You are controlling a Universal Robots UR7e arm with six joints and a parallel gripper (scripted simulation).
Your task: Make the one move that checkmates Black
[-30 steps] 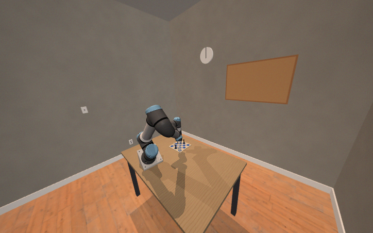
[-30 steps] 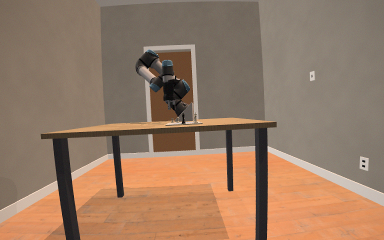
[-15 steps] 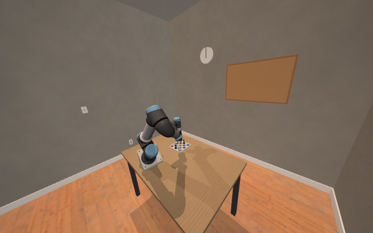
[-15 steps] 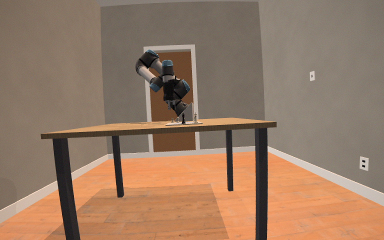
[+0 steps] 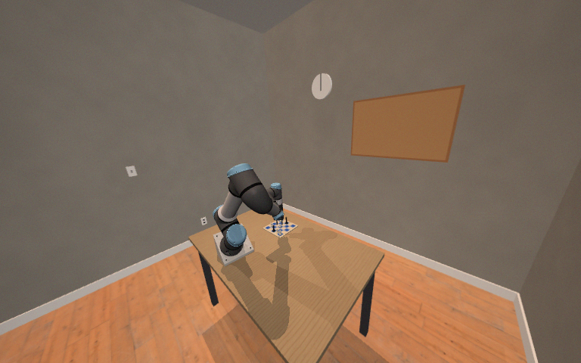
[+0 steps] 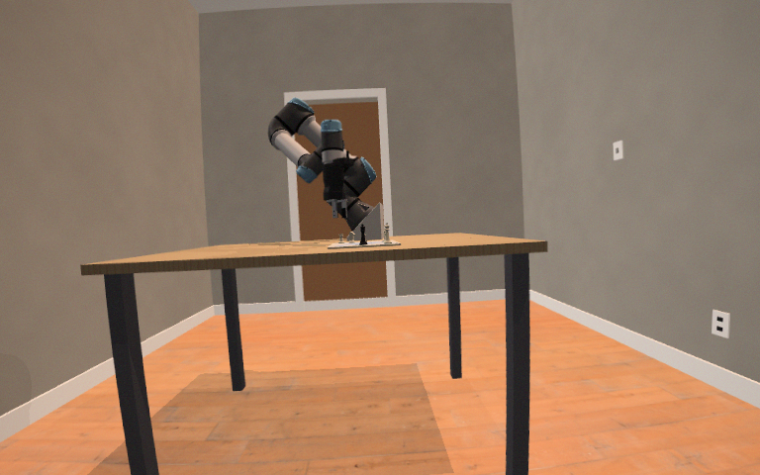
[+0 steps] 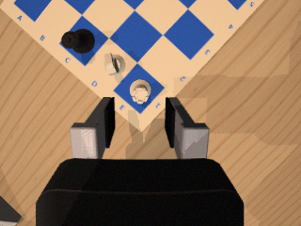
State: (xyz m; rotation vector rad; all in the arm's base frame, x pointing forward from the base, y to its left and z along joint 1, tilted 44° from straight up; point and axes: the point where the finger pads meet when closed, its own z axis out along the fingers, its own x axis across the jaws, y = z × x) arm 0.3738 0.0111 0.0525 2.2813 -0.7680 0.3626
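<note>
The white chess piece is 90 mm below my hand. Also, from my hand: chessboard: 110 mm below, 90 mm to the left, 60 mm ahead; then white pawn: 90 mm to the left, 90 mm below, 60 mm ahead; then black chess piece: 130 mm ahead, 100 mm to the left, 80 mm below.
</note>
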